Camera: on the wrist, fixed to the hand. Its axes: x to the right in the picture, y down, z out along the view.
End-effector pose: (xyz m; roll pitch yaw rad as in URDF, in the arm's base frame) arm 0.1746 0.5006 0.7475 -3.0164 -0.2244 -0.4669
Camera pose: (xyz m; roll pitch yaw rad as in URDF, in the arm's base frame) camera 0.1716 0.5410 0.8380 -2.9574 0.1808 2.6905
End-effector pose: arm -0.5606 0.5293 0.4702 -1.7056 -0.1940 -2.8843
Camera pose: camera -0.5703 0.6103 0.5266 2.0210 0.1976 0.3043
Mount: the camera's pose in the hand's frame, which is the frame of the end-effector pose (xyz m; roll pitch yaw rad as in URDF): -0.0002 -0.0461 -0.0878 0.3060 0.0452 3.1316
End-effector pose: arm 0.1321 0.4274 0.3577 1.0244 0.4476 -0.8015
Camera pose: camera 0.1431 0.4895 0.2812 -0.6976 -0.4322 2.2918
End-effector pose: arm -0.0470 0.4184 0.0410 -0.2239 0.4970 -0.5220
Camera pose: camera -0.1104 0.3805 -0.0252 0.5300 -0.4507 2.6199
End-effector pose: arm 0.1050 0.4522 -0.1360 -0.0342 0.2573 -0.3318
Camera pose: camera 0.0681 0.4130 -0.2193 0.3424 -0.2118 2.8012
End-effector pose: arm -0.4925 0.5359 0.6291 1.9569 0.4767 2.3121
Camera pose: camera -0.5622 0.4659 0.6206 -1.6302 -0.5026 -0.8730
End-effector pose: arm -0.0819 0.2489 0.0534 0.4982 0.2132 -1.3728
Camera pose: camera -0.0846 0.2699 -0.0435 -0.1860 -0.1782 1.7379
